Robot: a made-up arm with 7 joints. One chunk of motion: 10 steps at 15 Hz.
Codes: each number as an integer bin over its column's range. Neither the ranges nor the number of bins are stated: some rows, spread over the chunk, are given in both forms.
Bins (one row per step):
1: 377 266 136 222 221 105
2: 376 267 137 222 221 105
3: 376 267 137 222 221 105
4: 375 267 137 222 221 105
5: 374 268 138 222 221 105
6: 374 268 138 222 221 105
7: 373 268 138 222 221 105
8: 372 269 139 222 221 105
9: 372 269 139 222 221 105
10: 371 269 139 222 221 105
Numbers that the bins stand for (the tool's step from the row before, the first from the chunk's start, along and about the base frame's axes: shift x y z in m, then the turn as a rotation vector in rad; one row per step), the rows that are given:
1: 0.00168 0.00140 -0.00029 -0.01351 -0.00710 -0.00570
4: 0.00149 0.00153 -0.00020 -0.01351 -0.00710 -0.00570
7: 0.00131 0.00166 -0.00012 -0.01351 -0.00710 -0.00570
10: 0.00112 0.00180 -0.00003 -0.01351 -0.00710 -0.00570
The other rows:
2: 0.00158 0.00153 -0.00020 -0.01351 -0.00710 -0.00570
3: 0.00158 0.00153 -0.00020 -0.01351 -0.00710 -0.00570
5: 0.00140 0.00166 -0.00012 -0.01351 -0.00710 -0.00570
6: 0.00140 0.00166 -0.00012 -0.01351 -0.00710 -0.00570
8: 0.00122 0.00180 -0.00003 -0.01351 -0.00710 -0.00570
9: 0.00122 0.00180 -0.00003 -0.01351 -0.00710 -0.00570

